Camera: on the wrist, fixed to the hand. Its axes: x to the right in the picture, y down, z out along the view.
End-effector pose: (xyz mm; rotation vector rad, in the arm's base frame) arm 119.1 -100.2 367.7 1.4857 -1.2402 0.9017
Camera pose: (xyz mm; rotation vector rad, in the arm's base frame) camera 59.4 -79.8 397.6 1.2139 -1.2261 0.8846
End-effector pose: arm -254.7 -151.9 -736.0 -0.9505 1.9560 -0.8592
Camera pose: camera -300.5 -123.2 -780.2 -0.9620 2.2163 -0.7364
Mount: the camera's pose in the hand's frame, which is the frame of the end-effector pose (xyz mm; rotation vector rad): 10.3 64.3 -25.1 -0.1953 0.1499 0.0547
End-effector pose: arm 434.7 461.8 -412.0 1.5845 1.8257 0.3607
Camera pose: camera 467.1 491.2 -357.6 1.5079 1.7990 0.6782
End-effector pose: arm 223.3 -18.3 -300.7 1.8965 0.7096 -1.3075
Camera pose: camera 289.8 -35.8 -288.7 1.8540 0.8243 -1.0307
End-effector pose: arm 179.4 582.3 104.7 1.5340 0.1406 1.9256
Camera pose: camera 128.5 546.0 135.7 1.2785 -0.0248 2.0323
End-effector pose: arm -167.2 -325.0 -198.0 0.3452 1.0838 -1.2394
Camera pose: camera -123.2 -290.2 -239.5 0.3196 1.3048 -1.0619
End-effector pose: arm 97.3 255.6 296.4 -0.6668 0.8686 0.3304
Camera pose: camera 55.2 287.4 250.8 -0.8581 1.0069 0.4221
